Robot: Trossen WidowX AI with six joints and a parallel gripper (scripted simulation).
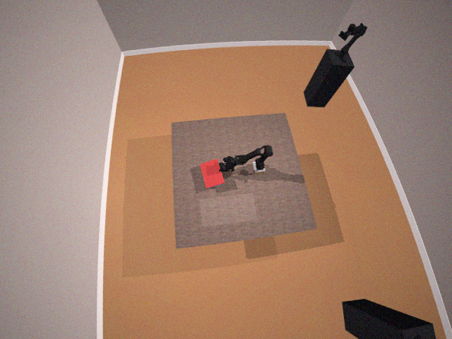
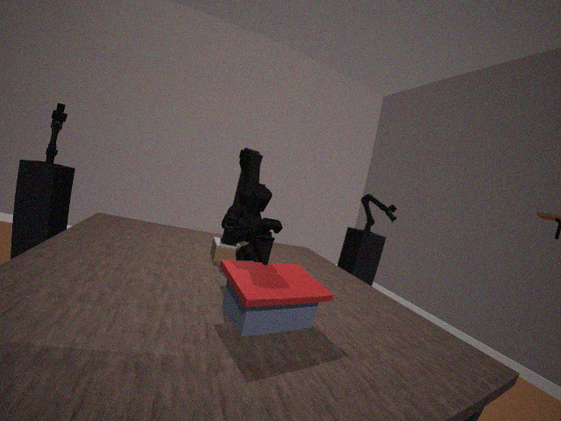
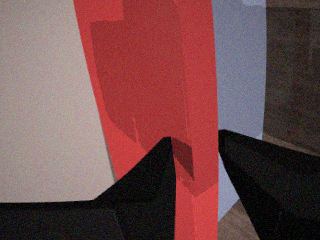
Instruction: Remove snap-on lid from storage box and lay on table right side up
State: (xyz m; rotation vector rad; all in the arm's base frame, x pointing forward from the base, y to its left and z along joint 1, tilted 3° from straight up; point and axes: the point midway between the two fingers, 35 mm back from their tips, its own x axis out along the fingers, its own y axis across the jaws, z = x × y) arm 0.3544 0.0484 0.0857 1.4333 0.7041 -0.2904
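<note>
My gripper tip is now 70 mm short of the lid and 20 mm to the right of it. Round my gripper tip: blue-grey storage box: 70 mm ahead, 60 mm below, 20 mm to the left.
</note>
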